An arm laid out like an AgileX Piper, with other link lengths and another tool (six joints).
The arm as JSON. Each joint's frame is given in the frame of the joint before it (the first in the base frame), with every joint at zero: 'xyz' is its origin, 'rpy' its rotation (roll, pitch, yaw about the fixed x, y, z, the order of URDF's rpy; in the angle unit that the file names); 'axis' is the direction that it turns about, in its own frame. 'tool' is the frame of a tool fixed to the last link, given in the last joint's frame.
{
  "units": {
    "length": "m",
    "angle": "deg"
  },
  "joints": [
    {
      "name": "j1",
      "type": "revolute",
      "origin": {
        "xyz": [
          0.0,
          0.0,
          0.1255
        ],
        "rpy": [
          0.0,
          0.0,
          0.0
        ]
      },
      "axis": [
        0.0,
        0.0,
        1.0
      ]
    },
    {
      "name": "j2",
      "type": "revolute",
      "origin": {
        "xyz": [
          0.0,
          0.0,
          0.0
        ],
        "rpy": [
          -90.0,
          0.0,
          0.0
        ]
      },
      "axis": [
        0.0,
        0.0,
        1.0
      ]
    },
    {
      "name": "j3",
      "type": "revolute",
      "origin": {
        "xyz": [
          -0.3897,
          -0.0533,
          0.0
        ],
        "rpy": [
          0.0,
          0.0,
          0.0
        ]
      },
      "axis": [
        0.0,
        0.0,
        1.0
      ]
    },
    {
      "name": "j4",
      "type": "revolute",
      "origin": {
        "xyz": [
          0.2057,
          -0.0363,
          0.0
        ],
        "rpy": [
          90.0,
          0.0,
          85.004
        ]
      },
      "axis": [
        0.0,
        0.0,
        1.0
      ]
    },
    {
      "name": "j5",
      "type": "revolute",
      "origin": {
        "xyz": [
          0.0,
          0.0,
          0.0
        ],
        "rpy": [
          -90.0,
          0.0,
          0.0
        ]
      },
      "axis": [
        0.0,
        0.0,
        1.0
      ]
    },
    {
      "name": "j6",
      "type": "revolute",
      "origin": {
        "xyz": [
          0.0,
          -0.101,
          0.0
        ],
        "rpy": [
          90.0,
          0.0,
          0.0
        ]
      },
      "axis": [
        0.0,
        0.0,
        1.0
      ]
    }
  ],
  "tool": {
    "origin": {
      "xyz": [
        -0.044,
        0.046,
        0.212
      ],
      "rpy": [
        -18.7,
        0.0,
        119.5
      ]
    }
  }
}
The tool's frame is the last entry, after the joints.
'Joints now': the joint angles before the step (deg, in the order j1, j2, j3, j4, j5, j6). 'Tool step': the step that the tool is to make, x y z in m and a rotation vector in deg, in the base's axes. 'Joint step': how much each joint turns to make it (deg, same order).
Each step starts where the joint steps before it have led.
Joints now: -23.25, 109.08, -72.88, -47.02, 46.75, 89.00
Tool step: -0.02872, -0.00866, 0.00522, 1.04, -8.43, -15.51
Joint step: 0.80, 0.00, -0.01, 0.23, 3.58, 17.88
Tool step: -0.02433, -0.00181, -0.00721, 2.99, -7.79, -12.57
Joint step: -0.84, 0.00, 0.00, 3.48, 0.74, 11.91
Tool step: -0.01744, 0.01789, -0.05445, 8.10, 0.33, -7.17
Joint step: -1.25, 3.64, 0.01, 8.67, 0.59, 1.05
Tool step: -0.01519, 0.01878, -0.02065, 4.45, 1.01, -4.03
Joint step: -0.10, 0.86, 0.11, 5.24, 2.11, -0.01
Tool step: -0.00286, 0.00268, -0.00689, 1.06, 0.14, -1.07
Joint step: -0.29, 0.54, 0.02, 1.13, 0.06, 0.10
